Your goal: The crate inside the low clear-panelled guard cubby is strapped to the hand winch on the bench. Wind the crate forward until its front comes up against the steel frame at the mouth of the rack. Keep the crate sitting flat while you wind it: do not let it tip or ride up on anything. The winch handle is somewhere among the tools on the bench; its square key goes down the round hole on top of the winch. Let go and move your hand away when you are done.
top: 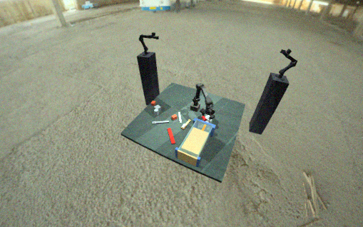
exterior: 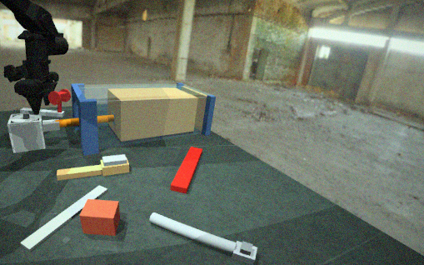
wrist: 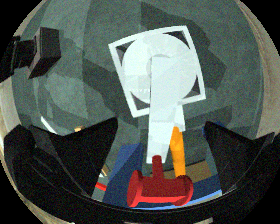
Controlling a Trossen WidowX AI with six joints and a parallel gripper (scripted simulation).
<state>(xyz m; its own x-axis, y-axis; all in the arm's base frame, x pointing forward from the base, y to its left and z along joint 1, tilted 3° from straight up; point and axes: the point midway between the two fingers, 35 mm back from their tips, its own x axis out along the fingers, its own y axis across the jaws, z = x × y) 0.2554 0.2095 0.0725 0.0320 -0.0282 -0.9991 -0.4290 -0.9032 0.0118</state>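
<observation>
Right now the winch handle is 1 cm to the right of my gripper tip and 1 cm ahead of it. Also, from my gripper tip: wooden-handled tool 24 cm to the right, 10 cm below, 9 cm ahead; winch 8 cm below, 6 cm behind, 1 cm to the left; red knob 5 cm ahead, 3 cm above, 2 cm to the right.
</observation>
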